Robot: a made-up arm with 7 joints. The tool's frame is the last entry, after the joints. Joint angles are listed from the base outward.
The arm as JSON. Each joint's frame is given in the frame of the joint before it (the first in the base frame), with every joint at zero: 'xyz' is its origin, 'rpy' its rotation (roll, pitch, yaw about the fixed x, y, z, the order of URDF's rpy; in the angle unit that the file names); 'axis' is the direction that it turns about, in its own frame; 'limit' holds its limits. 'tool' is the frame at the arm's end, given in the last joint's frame.
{
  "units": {
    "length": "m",
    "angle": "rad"
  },
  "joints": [
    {
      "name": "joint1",
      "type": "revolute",
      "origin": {
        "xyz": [
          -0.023,
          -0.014,
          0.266
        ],
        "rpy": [
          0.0,
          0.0,
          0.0
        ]
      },
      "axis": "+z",
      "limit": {
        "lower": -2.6,
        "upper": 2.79
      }
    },
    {
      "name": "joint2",
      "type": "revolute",
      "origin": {
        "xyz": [
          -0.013,
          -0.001,
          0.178
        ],
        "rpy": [
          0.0,
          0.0,
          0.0
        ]
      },
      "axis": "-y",
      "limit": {
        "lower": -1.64,
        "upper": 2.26
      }
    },
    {
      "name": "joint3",
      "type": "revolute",
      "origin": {
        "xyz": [
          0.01,
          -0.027,
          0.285
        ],
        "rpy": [
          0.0,
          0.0,
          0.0
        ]
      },
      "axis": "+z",
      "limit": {
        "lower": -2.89,
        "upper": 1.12
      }
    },
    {
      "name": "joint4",
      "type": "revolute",
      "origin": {
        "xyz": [
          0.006,
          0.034,
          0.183
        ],
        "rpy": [
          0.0,
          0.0,
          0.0
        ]
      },
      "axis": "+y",
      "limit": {
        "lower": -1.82,
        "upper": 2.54
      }
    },
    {
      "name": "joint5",
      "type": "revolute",
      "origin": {
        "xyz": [
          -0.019,
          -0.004,
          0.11
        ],
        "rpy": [
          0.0,
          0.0,
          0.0
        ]
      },
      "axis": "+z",
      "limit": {
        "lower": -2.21,
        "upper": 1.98
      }
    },
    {
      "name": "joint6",
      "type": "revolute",
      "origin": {
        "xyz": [
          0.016,
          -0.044,
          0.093
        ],
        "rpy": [
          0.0,
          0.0,
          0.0
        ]
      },
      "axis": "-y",
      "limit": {
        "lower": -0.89,
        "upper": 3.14
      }
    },
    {
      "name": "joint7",
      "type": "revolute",
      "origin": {
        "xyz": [
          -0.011,
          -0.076,
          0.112
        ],
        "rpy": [
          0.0,
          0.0,
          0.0
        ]
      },
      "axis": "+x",
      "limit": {
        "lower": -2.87,
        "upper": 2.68
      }
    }
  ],
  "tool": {
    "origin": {
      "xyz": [
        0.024,
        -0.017,
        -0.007
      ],
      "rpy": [
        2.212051,
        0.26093,
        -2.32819
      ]
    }
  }
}
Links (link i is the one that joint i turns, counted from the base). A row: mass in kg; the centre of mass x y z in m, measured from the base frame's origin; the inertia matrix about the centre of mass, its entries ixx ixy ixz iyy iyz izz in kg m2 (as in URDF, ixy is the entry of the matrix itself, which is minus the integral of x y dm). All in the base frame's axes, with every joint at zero. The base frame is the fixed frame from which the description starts. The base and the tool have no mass.
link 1: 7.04; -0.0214 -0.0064 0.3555; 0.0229 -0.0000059 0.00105 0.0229 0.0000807 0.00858
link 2: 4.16; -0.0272 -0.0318 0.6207; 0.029 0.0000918 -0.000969 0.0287 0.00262 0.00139
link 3: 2; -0.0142 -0.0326 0.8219; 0.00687 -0.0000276 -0.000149 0.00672 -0.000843 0.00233
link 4: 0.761; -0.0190 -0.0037 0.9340; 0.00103 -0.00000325 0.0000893 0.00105 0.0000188 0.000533
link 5: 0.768; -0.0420 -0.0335 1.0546; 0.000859 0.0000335 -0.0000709 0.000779 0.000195 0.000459
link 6: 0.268; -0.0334 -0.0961 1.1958; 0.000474 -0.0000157 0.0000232 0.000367 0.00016 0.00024
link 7: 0.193; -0.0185 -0.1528 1.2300; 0.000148 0 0 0.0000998 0 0.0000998
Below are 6 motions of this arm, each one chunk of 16 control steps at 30 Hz.
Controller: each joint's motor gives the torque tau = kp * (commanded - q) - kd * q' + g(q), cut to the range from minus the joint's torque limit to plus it. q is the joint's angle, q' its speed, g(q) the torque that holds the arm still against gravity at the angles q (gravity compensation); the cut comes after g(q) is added. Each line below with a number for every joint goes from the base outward.
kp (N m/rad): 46 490 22 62 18 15 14
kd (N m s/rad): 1.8 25 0.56 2.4 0.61 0.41 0.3
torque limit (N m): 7.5 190 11 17 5.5 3.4 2.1
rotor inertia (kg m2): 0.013 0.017 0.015 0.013 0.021 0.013 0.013
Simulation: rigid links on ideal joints. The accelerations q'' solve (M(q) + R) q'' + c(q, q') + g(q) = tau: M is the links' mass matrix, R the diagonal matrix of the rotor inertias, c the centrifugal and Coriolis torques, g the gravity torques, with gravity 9.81 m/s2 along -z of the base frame. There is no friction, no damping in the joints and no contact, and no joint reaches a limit. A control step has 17 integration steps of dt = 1/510 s. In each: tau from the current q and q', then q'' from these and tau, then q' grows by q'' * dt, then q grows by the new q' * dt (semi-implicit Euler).
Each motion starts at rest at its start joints. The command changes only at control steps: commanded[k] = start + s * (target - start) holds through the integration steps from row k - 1 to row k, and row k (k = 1, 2, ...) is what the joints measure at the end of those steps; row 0 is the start. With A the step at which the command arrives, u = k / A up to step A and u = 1 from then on. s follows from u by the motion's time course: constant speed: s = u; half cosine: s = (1 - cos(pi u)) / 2; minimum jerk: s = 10 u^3 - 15 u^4 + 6 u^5; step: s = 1 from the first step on.
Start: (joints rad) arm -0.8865 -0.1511 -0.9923 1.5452 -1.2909 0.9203 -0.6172
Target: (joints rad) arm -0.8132 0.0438 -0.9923 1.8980 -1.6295 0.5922 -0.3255
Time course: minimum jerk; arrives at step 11
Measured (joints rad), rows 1 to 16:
1: -0.8860 -0.1507 -0.9923 1.5462 -1.2916 0.9195 -0.6163
2: -0.8831 -0.1480 -0.9917 1.5530 -1.2969 0.9134 -0.6099
3: -0.8757 -0.1400 -0.9895 1.5720 -1.3135 0.8949 -0.5911
4: -0.8639 -0.1247 -0.9848 1.6062 -1.3467 0.8597 -0.5565
5: -0.8494 -0.1019 -0.9782 1.6544 -1.3965 0.8094 -0.5087
6: -0.8351 -0.0732 -0.9718 1.7114 -1.4576 0.7508 -0.4549
7: -0.8238 -0.0418 -0.9682 1.7702 -1.5208 0.6933 -0.4034
8: -0.8174 -0.0115 -0.9695 1.8233 -1.5766 0.6450 -0.3613
9: -0.8164 0.0141 -0.9768 1.8644 -1.6172 0.6108 -0.3330
10: -0.8199 0.0323 -0.9892 1.8896 -1.6384 0.5920 -0.3198
11: -0.8255 0.0426 -1.0045 1.8998 -1.6413 0.5855 -0.3191
12: -0.8302 0.0469 -1.0191 1.9006 -1.6327 0.5847 -0.3237
13: -0.8325 0.0479 -1.0289 1.8984 -1.6217 0.5842 -0.3268
14: -0.8324 0.0476 -1.0315 1.8968 -1.6148 0.5831 -0.3268
15: -0.8304 0.0470 -1.0272 1.8964 -1.6139 0.5827 -0.3253
16: -0.8266 0.0461 -1.0178 1.8969 -1.6173 0.5842 -0.3245

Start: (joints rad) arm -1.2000 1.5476 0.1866 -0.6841 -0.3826 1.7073 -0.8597
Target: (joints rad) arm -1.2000 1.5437 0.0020 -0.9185 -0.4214 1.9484 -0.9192
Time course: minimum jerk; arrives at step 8
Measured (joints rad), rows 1 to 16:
1: -1.2000 1.5475 0.1858 -0.6856 -0.3823 1.7084 -0.8601
2: -1.1997 1.5470 0.1802 -0.6952 -0.3808 1.7165 -0.8628
3: -1.1989 1.5460 0.1631 -0.7204 -0.3790 1.7418 -0.8702
4: -1.1970 1.5450 0.1304 -0.7626 -0.3806 1.7896 -0.8831
5: -1.1941 1.5445 0.0843 -0.8153 -0.3898 1.8527 -0.8990
6: -1.1909 1.5447 0.0344 -0.8664 -0.4069 1.9140 -0.9136
7: -1.1888 1.5451 -0.0061 -0.9035 -0.4266 1.9554 -0.9228
8: -1.1889 1.5453 -0.0271 -0.9211 -0.4412 1.9689 -0.9252
9: -1.1913 1.5450 -0.0282 -0.9245 -0.4453 1.9616 -0.9229
10: -1.1953 1.5445 -0.0169 -0.9222 -0.4396 1.9491 -0.9199
11: -1.1996 1.5441 -0.0026 -0.9194 -0.4293 1.9422 -0.9182
12: -1.2035 1.5439 0.0082 -0.9179 -0.4197 1.9429 -0.9180
13: -1.2063 1.5438 0.0126 -0.9176 -0.4143 1.9473 -0.9184
14: -1.2080 1.5437 0.0111 -0.9178 -0.4136 1.9508 -0.9189
15: -1.2089 1.5436 0.0061 -0.9181 -0.4162 1.9515 -0.9191
16: -1.2092 1.5436 0.0006 -0.9184 -0.4200 1.9500 -0.9193

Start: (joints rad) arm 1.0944 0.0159 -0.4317 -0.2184 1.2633 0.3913 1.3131
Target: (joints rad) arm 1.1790 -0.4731 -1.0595 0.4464 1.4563 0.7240 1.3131
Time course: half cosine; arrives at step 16
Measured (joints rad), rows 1 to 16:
1: 1.0942 0.0151 -0.4337 -0.2173 1.2631 0.3930 1.3132
2: 1.0938 0.0114 -0.4429 -0.2115 1.2627 0.4002 1.3136
3: 1.0940 0.0018 -0.4645 -0.1967 1.2631 0.4153 1.3141
4: 1.0956 -0.0160 -0.5001 -0.1694 1.2663 0.4374 1.3145
5: 1.0995 -0.0431 -0.5481 -0.1284 1.2748 0.4635 1.3146
6: 1.1059 -0.0791 -0.6052 -0.0747 1.2900 0.4907 1.3142
7: 1.1147 -0.1227 -0.6674 -0.0109 1.3117 0.5180 1.3136
8: 1.1250 -0.1717 -0.7309 0.0592 1.3383 0.5452 1.3130
9: 1.1360 -0.2235 -0.7923 0.1315 1.3670 0.5728 1.3125
10: 1.1470 -0.2754 -0.8492 0.2021 1.3950 0.6009 1.3122
11: 1.1573 -0.3249 -0.9002 0.2679 1.4203 0.6290 1.3120
12: 1.1665 -0.3699 -0.9444 0.3264 1.4413 0.6556 1.3120
13: 1.1743 -0.4087 -0.9812 0.3757 1.4577 0.6794 1.3120
14: 1.1804 -0.4401 -1.0099 0.4143 1.4692 0.6987 1.3121
15: 1.1846 -0.4631 -1.0294 0.4413 1.4762 0.7123 1.3121
16: 1.1866 -0.4771 -1.0386 0.4558 1.4790 0.7193 1.3122

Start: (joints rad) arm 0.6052 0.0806 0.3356 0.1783 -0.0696 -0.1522 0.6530
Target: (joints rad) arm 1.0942 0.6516 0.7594 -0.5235 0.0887 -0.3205 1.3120
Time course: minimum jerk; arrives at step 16
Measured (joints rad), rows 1 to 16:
1: 0.6058 0.0808 0.3358 0.1780 -0.0692 -0.1526 0.6536
2: 0.6102 0.0827 0.3375 0.1752 -0.0665 -0.1557 0.6586
3: 0.6225 0.0892 0.3447 0.1663 -0.0586 -0.1644 0.6742
4: 0.6450 0.1039 0.3621 0.1466 -0.0437 -0.1801 0.7055
5: 0.6771 0.1298 0.3929 0.1127 -0.0227 -0.2013 0.7540
6: 0.7155 0.1687 0.4367 0.0629 0.0017 -0.2248 0.8173
7: 0.7563 0.2204 0.4888 -0.0029 0.0255 -0.2468 0.8908
8: 0.7964 0.2831 0.5426 -0.0822 0.0454 -0.2644 0.9699
9: 0.8349 0.3530 0.5920 -0.1704 0.0589 -0.2760 1.0496
10: 0.8723 0.4255 0.6329 -0.2612 0.0658 -0.2822 1.1253
11: 0.9095 0.4951 0.6640 -0.3475 0.0675 -0.2848 1.1927
12: 0.9470 0.5569 0.6860 -0.4229 0.0663 -0.2857 1.2476
13: 0.9851 0.6067 0.7010 -0.4826 0.0638 -0.2862 1.2875
14: 1.0233 0.6422 0.7121 -0.5240 0.0612 -0.2868 1.3111
15: 1.0605 0.6628 0.7217 -0.5468 0.0593 -0.2879 1.3201
16: 1.0952 0.6704 0.7322 -0.5539 0.0593 -0.2907 1.3187

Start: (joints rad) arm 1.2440 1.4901 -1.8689 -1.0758 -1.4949 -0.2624 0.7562
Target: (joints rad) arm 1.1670 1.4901 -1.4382 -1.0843 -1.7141 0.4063 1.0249
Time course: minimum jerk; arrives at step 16
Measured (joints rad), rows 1 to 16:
1: 1.2440 1.4901 -1.8686 -1.0758 -1.4951 -0.2617 0.7565
2: 1.2441 1.4900 -1.8664 -1.0758 -1.4965 -0.2567 0.7585
3: 1.2443 1.4899 -1.8591 -1.0759 -1.5012 -0.2413 0.7650
4: 1.2447 1.4896 -1.8436 -1.0760 -1.5108 -0.2105 0.7779
5: 1.2449 1.4893 -1.8180 -1.0764 -1.5260 -0.1629 0.7978
6: 1.2448 1.4890 -1.7820 -1.0769 -1.5463 -0.1008 0.8237
7: 1.2437 1.4888 -1.7370 -1.0775 -1.5702 -0.0280 0.8538
8: 1.2412 1.4887 -1.6852 -1.0782 -1.5958 0.0504 0.8860
9: 1.2368 1.4889 -1.6298 -1.0789 -1.6213 0.1296 0.9184
10: 1.2304 1.4892 -1.5745 -1.0795 -1.6452 0.2048 0.9491
11: 1.2218 1.4898 -1.5230 -1.0802 -1.6662 0.2716 0.9763
12: 1.2112 1.4905 -1.4788 -1.0809 -1.6833 0.3264 0.9984
13: 1.1991 1.4912 -1.4448 -1.0817 -1.6959 0.3668 1.0144
14: 1.1859 1.4918 -1.4228 -1.0826 -1.7040 0.3921 1.0239
15: 1.1724 1.4922 -1.4128 -1.0834 -1.7079 0.4037 1.0276
16: 1.1591 1.4922 -1.4130 -1.0843 -1.7091 0.4054 1.0271

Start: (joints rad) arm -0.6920 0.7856 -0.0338 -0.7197 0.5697 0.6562 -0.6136
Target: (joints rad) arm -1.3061 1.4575 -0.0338 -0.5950 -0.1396 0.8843 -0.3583
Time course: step
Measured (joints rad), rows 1 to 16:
1: -0.6910 0.9169 -0.0819 -0.4713 0.5073 0.7505 -0.5117
2: -0.7008 1.1416 -0.0514 -0.2947 0.3952 0.7695 -0.3390
3: -0.7211 1.3232 0.0538 -0.4246 0.1778 0.7192 -0.2706
4: -0.7469 1.4538 0.0733 -0.5859 -0.1018 0.7531 -0.3145
5: -0.7731 1.5263 0.0264 -0.6955 -0.3166 0.8727 -0.3799
6: -0.8056 1.5465 -0.0353 -0.7362 -0.4231 0.9806 -0.4031
7: -0.8502 1.5320 -0.0844 -0.7170 -0.3975 1.0114 -0.3872
8: -0.9083 1.5035 -0.0943 -0.6656 -0.2860 0.9676 -0.3629
9: -0.9768 1.4757 -0.0551 -0.6119 -0.1664 0.8938 -0.3498
10: -1.0518 1.4559 0.0092 -0.5731 -0.0798 0.8375 -0.3486
11: -1.1301 1.4451 0.0597 -0.5532 -0.0382 0.8185 -0.3516
12: -1.2079 1.4420 0.0674 -0.5493 -0.0368 0.8277 -0.3538
13: -1.2825 1.4443 0.0335 -0.5567 -0.0630 0.8466 -0.3552
14: -1.3528 1.4494 -0.0207 -0.5698 -0.1022 0.8633 -0.3573
15: -1.4179 1.4549 -0.0713 -0.5832 -0.1410 0.8750 -0.3601
16: -1.4780 1.4589 -0.1022 -0.5935 -0.1690 0.8831 -0.3624

